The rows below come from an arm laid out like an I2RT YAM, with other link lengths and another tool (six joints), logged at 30 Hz.
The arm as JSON. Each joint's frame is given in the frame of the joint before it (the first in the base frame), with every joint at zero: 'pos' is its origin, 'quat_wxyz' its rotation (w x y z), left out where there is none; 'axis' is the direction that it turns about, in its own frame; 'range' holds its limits. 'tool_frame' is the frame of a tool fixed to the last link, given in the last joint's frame.
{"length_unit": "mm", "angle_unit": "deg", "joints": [
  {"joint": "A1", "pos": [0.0, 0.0, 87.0], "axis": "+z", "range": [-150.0, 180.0]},
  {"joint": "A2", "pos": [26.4, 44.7, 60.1], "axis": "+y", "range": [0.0, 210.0]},
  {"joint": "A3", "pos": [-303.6, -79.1, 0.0], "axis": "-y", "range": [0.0, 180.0]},
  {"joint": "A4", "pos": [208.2, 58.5, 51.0], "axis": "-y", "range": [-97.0, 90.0]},
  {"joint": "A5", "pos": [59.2, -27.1, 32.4], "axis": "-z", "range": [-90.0, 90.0]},
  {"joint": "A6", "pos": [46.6, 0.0, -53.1], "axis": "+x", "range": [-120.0, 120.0]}
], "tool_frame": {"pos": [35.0, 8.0, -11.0], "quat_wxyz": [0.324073, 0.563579, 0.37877, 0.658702]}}
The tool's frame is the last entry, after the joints.
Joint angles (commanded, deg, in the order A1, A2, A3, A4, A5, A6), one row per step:
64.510, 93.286, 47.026, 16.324, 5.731, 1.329
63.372, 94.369, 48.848, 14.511, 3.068, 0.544
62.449, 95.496, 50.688, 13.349, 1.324, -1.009
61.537, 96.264, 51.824, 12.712, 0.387, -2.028
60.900, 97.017, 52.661, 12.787, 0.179, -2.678
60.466, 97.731, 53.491, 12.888, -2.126, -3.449
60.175, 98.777, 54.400, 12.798, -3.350, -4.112
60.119, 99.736, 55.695, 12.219, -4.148, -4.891
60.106, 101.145, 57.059, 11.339, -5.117, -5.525
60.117, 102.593, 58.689, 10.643, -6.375, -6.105
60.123, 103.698, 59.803, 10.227, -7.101, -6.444
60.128, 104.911, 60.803, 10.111, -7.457, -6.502
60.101, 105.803, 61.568, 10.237, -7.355, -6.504
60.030, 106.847, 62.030, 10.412, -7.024, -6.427
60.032, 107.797, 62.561, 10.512, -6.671, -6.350
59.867, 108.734, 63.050, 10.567, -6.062, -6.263
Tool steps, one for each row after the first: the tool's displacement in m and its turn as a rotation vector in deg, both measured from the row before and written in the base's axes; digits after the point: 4 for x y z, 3 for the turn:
0.0049, 0.0033, -0.0001, -0.722, 1.105, 1.554
0.0058, 0.0041, 0.0008, -0.645, -0.145, 1.373
0.0058, 0.0016, 0.0002, -0.428, -0.199, 0.420
0.0054, 0.0021, 0.0000, -0.077, -0.464, -0.119
0.0016, 0.0037, 0.0004, 0.468, 0.363, 1.935
0.0025, 0.0039, -0.0016, -0.133, 0.161, 1.099
0.0020, 0.0047, -0.0002, -0.287, -0.114, 1.031
0.0017, 0.0052, -0.0031, -0.766, 0.421, 1.144
0.0018, 0.0066, -0.0018, -0.295, 0.402, 1.380
0.0015, 0.0046, -0.0019, -0.259, 0.287, 0.797
0.0021, 0.0047, -0.0028, -0.204, 0.291, 0.333
0.0024, 0.0036, -0.0017, -0.030, -0.051, -0.110
0.0026, 0.0026, -0.0042, -0.422, 0.101, -0.388
0.0021, 0.0028, -0.0034, -0.353, 0.045, -0.332
0.0034, 0.0018, -0.0037, -0.488, -0.039, -0.714

